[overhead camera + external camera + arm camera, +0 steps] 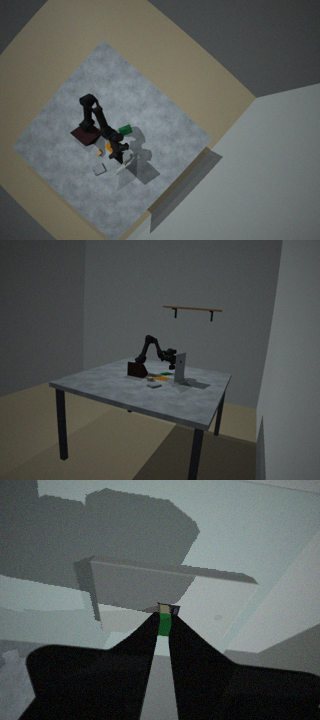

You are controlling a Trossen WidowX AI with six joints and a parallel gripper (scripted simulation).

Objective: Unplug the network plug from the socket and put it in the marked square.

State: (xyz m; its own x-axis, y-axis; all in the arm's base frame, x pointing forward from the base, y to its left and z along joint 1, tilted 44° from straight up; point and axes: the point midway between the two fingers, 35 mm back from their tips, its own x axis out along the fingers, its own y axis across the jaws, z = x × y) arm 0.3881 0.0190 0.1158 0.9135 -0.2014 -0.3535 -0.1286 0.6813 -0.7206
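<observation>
Now: the orange square 18 cm below my gripper tip, 15 cm behind it and 3 cm to the right of it. Also, from my gripper tip: upright grey panel: 6 cm below, 3 cm ahead; network plug: right at my gripper tip; flat grey block: 27 cm to the right, 17 cm below, 9 cm behind.
</observation>
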